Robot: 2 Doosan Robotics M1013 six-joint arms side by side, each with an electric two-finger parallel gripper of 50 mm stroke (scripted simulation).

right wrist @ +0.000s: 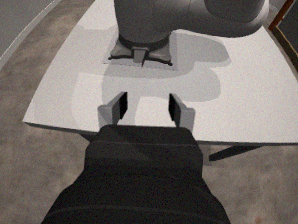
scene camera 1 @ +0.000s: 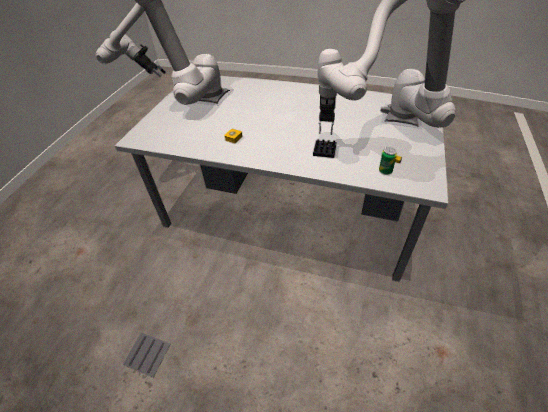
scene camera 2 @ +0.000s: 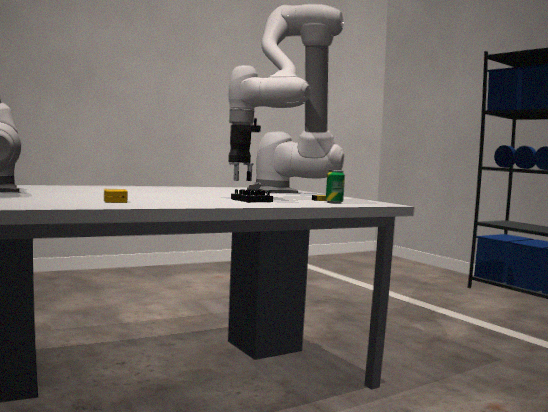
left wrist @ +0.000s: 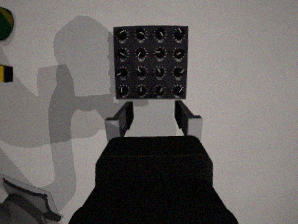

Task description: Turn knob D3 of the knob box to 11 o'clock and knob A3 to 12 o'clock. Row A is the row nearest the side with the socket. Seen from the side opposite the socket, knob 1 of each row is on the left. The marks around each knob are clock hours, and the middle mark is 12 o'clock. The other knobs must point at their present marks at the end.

Labels:
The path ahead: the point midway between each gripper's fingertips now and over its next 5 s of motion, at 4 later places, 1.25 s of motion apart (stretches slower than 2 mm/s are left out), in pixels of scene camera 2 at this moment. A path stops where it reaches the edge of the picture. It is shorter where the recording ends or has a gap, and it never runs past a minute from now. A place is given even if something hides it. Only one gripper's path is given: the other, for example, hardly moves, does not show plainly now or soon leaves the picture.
The left gripper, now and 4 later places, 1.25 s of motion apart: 242,180; 249,178; 256,178; 255,188; 255,193

